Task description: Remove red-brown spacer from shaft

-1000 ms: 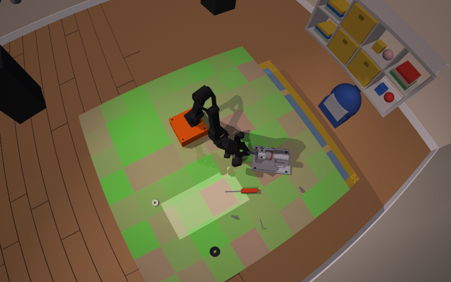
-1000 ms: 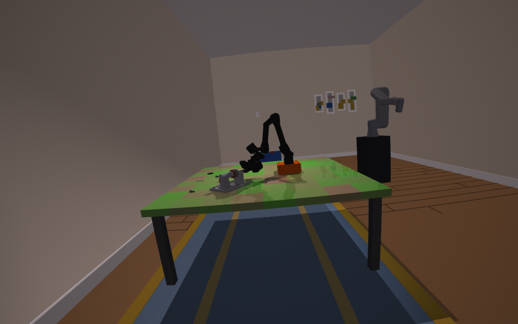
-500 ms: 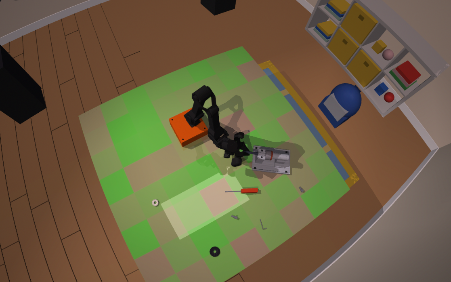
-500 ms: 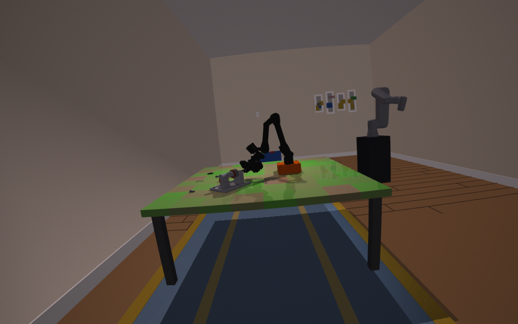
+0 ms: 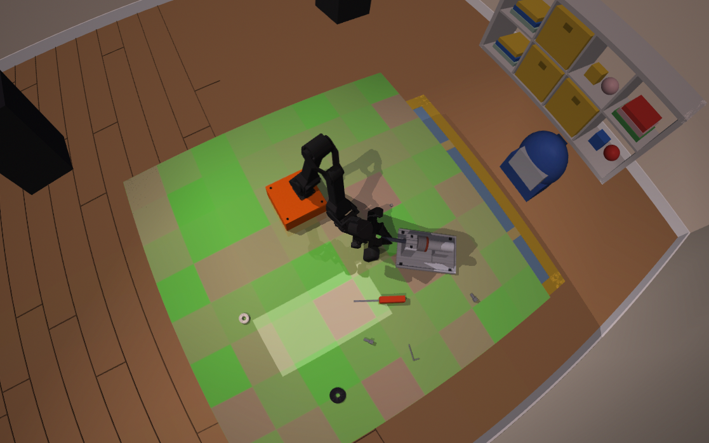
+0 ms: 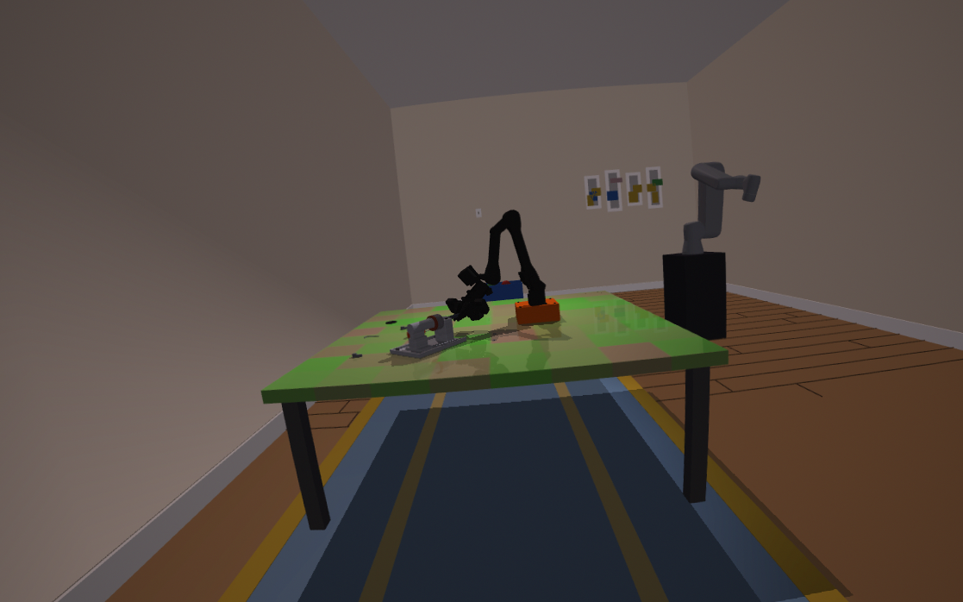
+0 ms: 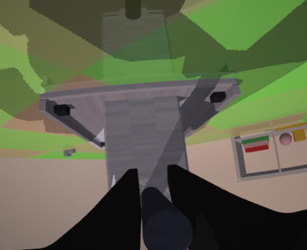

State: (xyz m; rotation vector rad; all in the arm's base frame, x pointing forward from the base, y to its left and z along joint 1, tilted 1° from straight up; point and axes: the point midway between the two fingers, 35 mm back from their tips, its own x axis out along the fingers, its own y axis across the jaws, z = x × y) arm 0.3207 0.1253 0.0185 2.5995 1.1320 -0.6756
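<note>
Now: gripper tip 40 mm to the right of the dark shaft, 30 mm short of it and 20 mm below it. Also, from my gripper tip: red-brown spacer: 90 mm to the left, 80 mm ahead, 20 mm above.
</note>
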